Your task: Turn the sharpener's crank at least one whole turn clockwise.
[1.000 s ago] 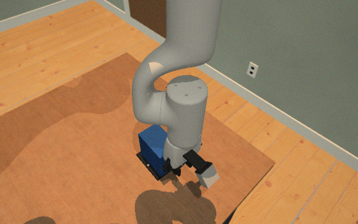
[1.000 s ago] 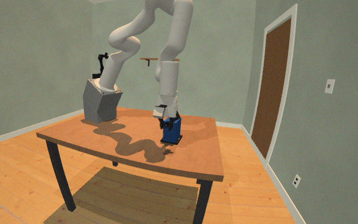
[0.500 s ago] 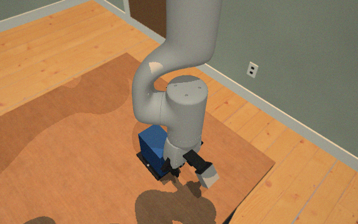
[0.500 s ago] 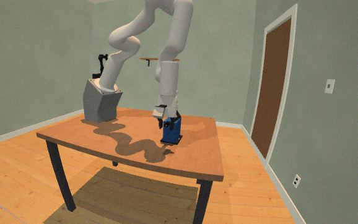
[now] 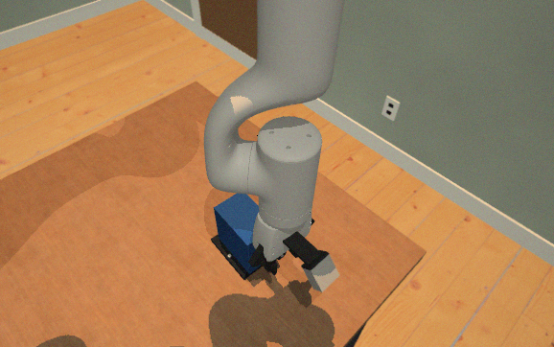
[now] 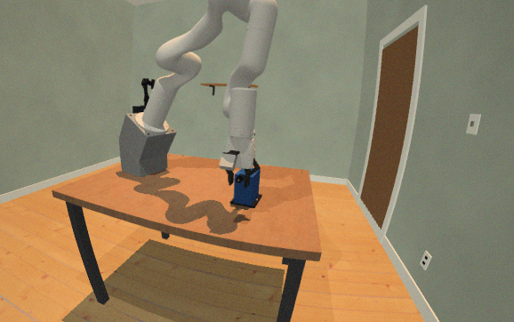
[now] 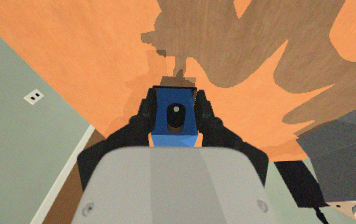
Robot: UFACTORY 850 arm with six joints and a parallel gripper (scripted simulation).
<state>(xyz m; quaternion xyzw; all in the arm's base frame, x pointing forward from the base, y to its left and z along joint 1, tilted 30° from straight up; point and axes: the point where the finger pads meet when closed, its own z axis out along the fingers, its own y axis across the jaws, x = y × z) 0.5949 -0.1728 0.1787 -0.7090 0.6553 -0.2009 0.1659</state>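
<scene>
Now: the dark crank knob 20 mm to the left of my hand.
</scene>
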